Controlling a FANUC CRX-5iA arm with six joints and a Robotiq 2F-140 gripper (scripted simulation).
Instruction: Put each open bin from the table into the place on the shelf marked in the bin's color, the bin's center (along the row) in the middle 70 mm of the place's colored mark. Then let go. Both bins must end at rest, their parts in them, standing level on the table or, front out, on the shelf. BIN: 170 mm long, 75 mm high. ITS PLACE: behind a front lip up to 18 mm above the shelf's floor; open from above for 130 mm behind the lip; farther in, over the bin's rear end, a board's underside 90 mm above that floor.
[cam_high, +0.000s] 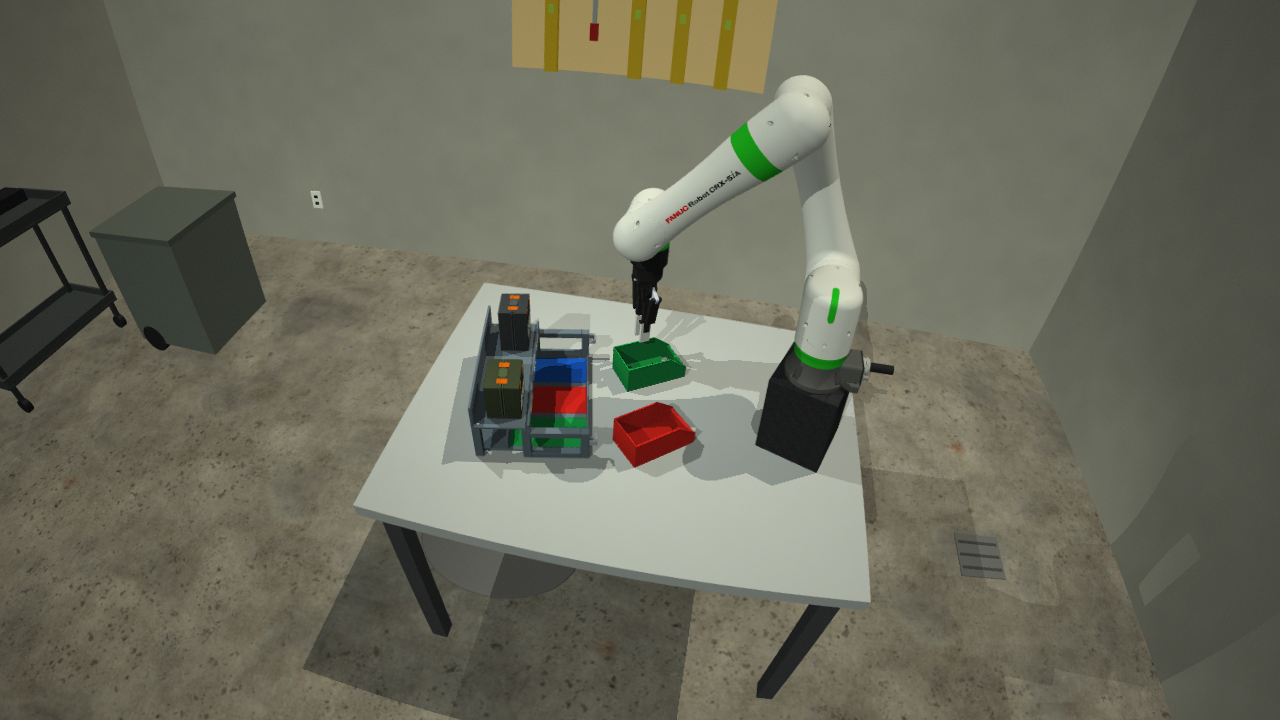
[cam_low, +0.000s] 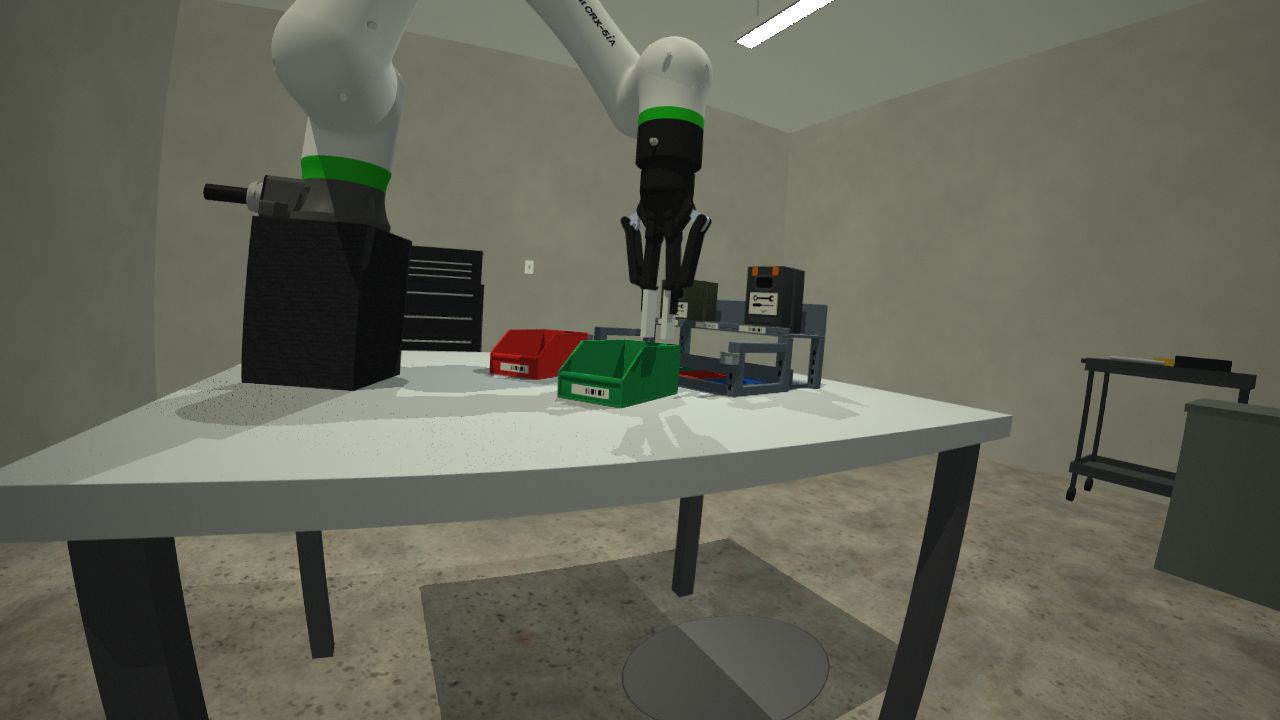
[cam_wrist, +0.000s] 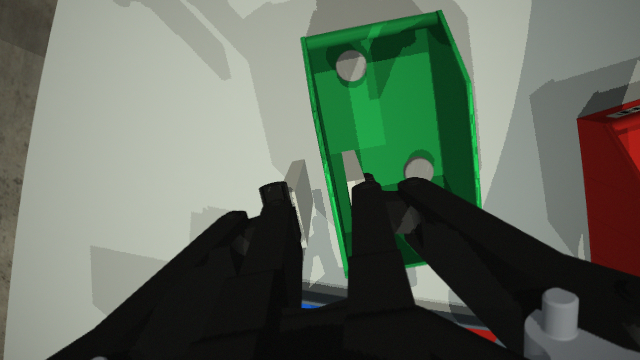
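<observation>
My hand is 80 mm above the green bin, 40 mm to the right of it and 30 mm past it. Round my hand: red bin: 280 mm to the left, 90 mm behind, 80 mm below.
</observation>
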